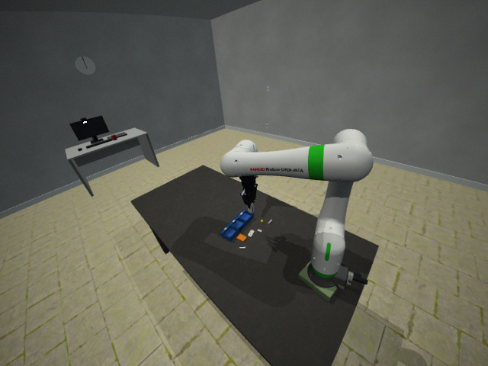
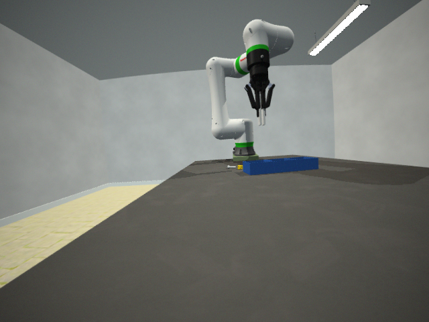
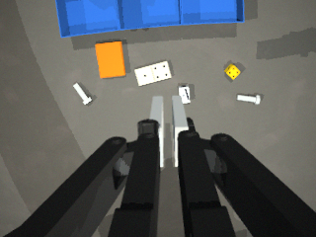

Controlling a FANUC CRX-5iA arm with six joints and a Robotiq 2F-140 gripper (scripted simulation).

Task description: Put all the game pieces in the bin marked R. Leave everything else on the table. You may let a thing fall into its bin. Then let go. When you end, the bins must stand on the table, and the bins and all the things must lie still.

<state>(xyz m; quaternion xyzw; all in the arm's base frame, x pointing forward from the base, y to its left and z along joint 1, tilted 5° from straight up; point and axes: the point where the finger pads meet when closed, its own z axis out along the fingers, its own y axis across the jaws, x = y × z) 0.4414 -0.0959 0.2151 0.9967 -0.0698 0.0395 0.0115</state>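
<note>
Now: hand 110 mm short of the blue bin and 190 mm above it. From my hand the other things lie so: white domino: 20 mm to the left, 210 mm below; orange tile: 30 mm ahead, 80 mm to the left, 210 mm below; pale grey piece: 40 mm behind, 20 mm to the right, 200 mm below.
</note>
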